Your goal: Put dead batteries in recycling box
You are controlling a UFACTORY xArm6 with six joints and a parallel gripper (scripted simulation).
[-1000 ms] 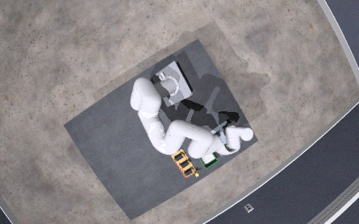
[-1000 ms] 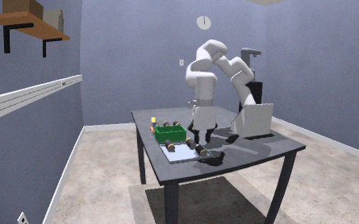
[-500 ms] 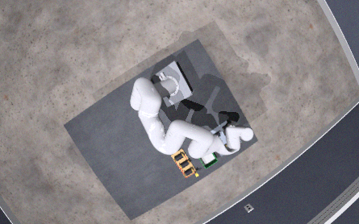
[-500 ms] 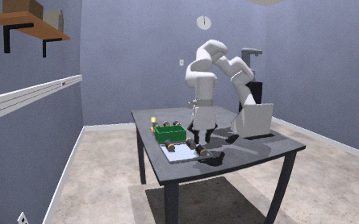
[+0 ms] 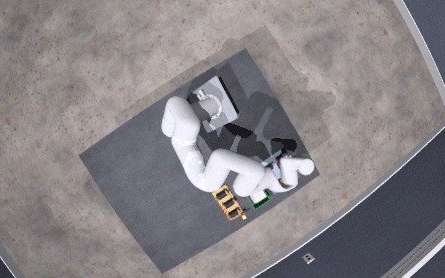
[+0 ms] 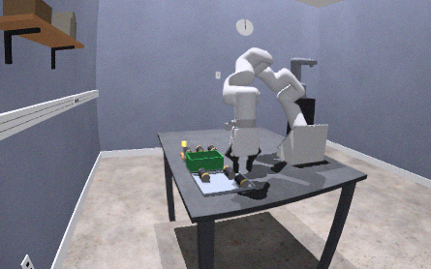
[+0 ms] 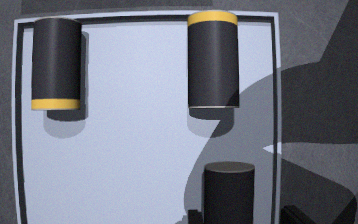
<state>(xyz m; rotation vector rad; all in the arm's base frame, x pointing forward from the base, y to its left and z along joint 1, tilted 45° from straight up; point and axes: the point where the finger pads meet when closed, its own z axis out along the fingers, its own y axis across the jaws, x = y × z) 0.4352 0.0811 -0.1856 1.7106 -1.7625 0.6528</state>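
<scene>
Right now the green recycling box is 80 mm ahead of my hand, 230 mm to the right of it and 60 mm below it. The rest, counted from my hand: grey tray 60 mm ahead, 50 mm to the right, 80 mm below.
</scene>
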